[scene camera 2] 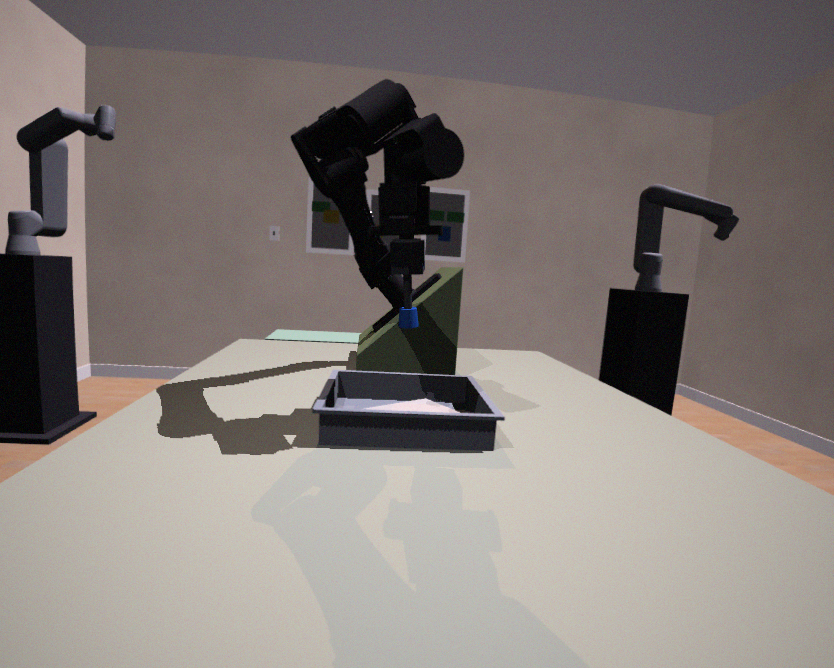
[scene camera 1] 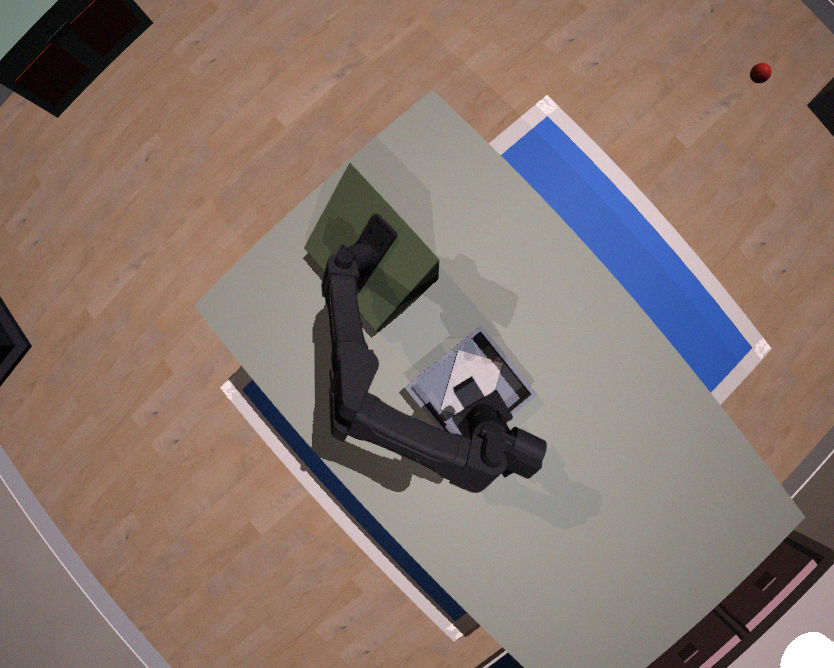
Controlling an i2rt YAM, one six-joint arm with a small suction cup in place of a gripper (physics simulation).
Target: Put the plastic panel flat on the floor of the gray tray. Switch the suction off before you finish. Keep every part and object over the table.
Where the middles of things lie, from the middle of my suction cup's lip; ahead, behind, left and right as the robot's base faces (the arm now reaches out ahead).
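Labels:
The plastic panel (scene camera 1: 485, 372) is 15 cm below my suction cup, 1 cm behind it and 1 cm to the left of it. As for the gray tray (scene camera 2: 343, 421), my suction cup is 13 cm above it.

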